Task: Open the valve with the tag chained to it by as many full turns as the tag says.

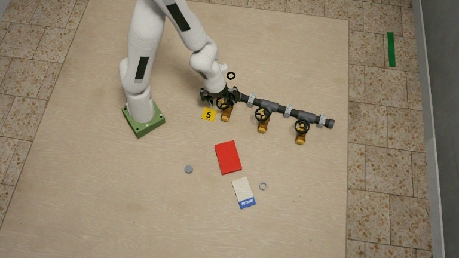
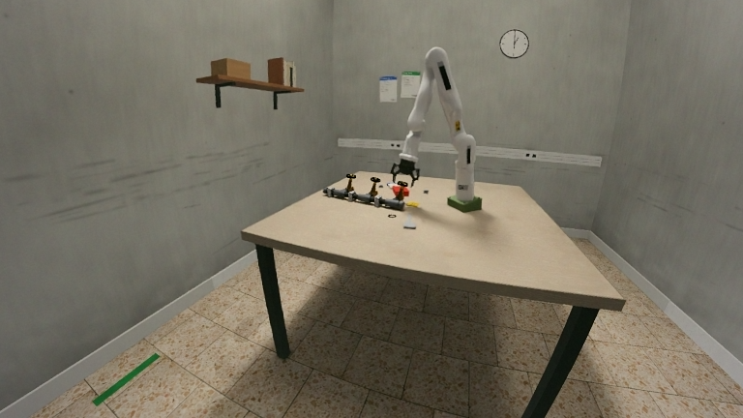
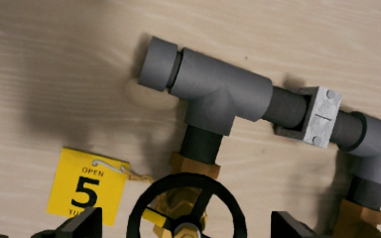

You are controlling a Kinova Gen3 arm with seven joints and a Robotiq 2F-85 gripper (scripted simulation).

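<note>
Now: hand 11 cm above the yellow tag, 6 cm past it and 1 cm to the left of it. From my hand the other things lie so: blue card: 29 cm to the right, 19 cm ahead, 10 cm below; red block: 18 cm to the right, 10 cm below, 8 cm ahead; grey disc: 27 cm to the right, 10 cm below, 5 cm behind.
</note>
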